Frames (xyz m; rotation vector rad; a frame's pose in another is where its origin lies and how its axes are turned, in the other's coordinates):
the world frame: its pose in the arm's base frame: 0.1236 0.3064 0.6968 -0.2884 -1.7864 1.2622
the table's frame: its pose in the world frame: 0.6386 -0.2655 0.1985 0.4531 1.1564 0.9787
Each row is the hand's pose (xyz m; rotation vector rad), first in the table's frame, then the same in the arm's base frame.
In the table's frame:
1: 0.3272 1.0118 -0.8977 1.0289 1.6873 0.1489
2: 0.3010 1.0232 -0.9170 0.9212 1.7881 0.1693
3: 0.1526 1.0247 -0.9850 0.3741 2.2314 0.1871
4: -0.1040 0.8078 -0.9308 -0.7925 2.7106 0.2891
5: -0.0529 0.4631 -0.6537 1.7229 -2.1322 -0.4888
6: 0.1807 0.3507 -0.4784 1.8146 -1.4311 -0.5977
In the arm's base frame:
1: -0.0022 -0.1484 0.0356 -1.3346 1.4152 0.0631
2: 0.0049 -0.1821 0.0377 -1.4506 1.4227 -0.0153
3: 0.0413 -0.3251 0.1076 -1.9455 1.3653 -0.4787
4: 0.0663 -0.3945 0.4398 2.5853 -1.0020 1.3127
5: 0.0079 -0.0729 0.7422 1.7328 -0.2430 1.3153
6: -0.0530 0.2339 0.7325 1.1784 0.0085 1.1862

